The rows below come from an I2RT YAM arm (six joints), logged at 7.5 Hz.
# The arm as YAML. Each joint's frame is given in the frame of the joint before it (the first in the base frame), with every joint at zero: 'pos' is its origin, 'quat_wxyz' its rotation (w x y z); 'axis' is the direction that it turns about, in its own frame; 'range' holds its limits. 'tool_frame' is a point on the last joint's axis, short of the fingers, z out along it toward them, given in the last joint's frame.
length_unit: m
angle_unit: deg
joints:
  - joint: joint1
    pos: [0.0, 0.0, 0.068]
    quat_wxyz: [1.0, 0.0, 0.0, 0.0]
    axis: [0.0, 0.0, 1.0]
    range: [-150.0, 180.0]
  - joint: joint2
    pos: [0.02, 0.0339, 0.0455]
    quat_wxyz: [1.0, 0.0, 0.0, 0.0]
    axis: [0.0, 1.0, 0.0]
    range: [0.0, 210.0]
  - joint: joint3
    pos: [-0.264, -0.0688, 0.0]
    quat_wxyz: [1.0, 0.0, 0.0, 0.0]
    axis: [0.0, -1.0, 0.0]
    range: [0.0, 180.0]
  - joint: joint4
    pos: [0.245, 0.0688, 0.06]
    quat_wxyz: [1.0, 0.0, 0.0, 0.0]
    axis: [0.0, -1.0, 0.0]
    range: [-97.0, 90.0]
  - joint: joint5
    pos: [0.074, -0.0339, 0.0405]
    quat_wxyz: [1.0, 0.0, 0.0, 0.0]
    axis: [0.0, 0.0, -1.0]
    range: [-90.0, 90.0]
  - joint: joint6
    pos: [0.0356, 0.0, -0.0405]
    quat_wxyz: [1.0, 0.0, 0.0, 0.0]
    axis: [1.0, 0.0, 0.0]
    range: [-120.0, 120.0]
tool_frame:
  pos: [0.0, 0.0, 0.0]
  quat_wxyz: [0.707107, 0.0, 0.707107, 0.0]
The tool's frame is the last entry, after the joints.
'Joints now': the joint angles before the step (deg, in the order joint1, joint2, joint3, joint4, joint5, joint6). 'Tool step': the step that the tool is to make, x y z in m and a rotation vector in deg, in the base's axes. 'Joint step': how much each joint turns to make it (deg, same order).
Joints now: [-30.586, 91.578, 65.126, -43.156, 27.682, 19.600]
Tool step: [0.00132, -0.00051, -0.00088, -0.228, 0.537, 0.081]
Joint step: [0.087, 0.444, 0.265, -0.085, 0.442, -0.177]
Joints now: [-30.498, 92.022, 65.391, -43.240, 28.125, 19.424]
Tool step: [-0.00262, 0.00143, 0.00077, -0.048, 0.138, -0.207]
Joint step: [0.000, -0.614, -0.439, -0.353, 0.175, 0.177]
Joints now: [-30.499, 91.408, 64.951, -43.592, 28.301, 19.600]
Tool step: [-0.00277, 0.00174, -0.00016, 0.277, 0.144, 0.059]
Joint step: [-0.001, -0.614, -0.614, -0.265, -0.176, 0.000]
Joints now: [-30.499, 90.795, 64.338, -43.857, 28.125, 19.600]
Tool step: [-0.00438, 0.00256, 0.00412, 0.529, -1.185, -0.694]
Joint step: [-0.086, -1.407, -0.440, -0.704, -0.789, 1.051]
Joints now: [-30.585, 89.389, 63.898, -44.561, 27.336, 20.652]
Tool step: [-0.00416, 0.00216, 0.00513, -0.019, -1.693, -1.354]
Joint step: [-0.088, -1.495, -0.352, -0.436, -0.354, 1.665]
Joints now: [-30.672, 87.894, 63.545, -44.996, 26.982, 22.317]
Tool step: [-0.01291, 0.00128, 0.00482, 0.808, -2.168, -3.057]
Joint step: [-1.224, -2.808, -1.490, -1.058, -1.048, 2.634]
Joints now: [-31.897, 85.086, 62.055, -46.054, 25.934, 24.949]
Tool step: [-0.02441, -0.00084, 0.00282, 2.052, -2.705, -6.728]
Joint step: [-3.162, -4.042, -2.635, -2.369, -1.757, 4.924]
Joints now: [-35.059, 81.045, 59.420, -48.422, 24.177, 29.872]
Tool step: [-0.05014, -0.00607, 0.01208, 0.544, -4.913, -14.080]
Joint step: [-8.601, -8.062, -3.426, -3.954, -1.409, 6.942]
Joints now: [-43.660, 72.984, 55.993, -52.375, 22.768, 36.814]
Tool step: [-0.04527, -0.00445, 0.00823, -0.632, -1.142, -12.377]
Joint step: [-9.510, -5.739, -1.860, -3.859, 0.605, 3.083]
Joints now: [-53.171, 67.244, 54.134, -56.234, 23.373, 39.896]
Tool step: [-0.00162, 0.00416, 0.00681, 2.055, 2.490, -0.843]
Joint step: [0.521, 0.522, 2.290, -5.376, 1.147, 1.148]
